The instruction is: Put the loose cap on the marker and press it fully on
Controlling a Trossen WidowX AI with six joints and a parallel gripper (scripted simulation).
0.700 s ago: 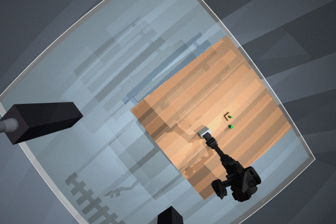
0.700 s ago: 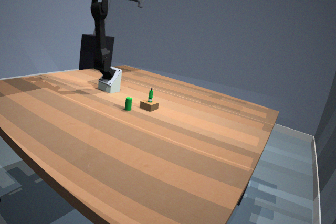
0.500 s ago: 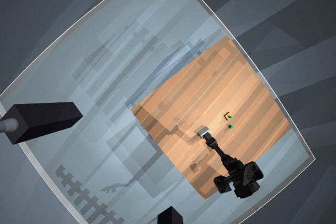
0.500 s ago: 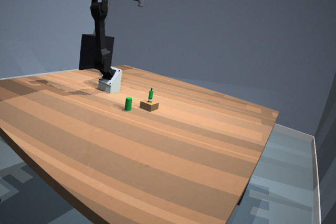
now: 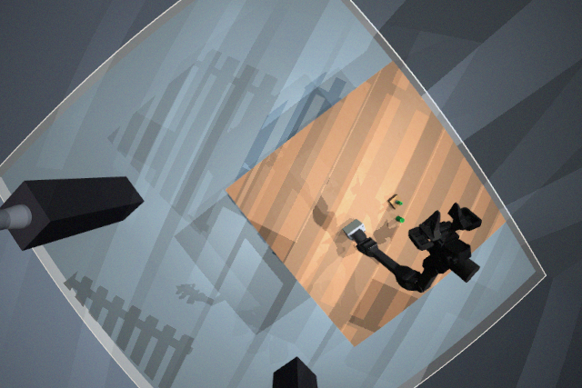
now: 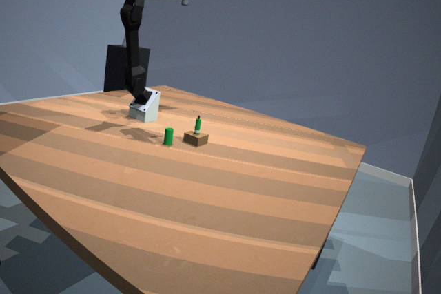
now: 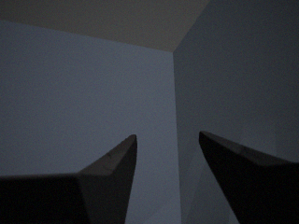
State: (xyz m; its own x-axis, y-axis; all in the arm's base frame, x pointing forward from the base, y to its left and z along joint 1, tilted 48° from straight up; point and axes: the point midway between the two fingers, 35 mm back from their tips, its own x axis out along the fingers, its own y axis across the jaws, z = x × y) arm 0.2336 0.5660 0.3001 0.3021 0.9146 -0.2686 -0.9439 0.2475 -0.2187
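Right now the green cap is 70 mm ahead of my gripper tip, 320 mm to the right of it and 720 mm below it. Also, from my gripper tip: holder block 120 mm ahead, 220 mm to the right, 730 mm below.
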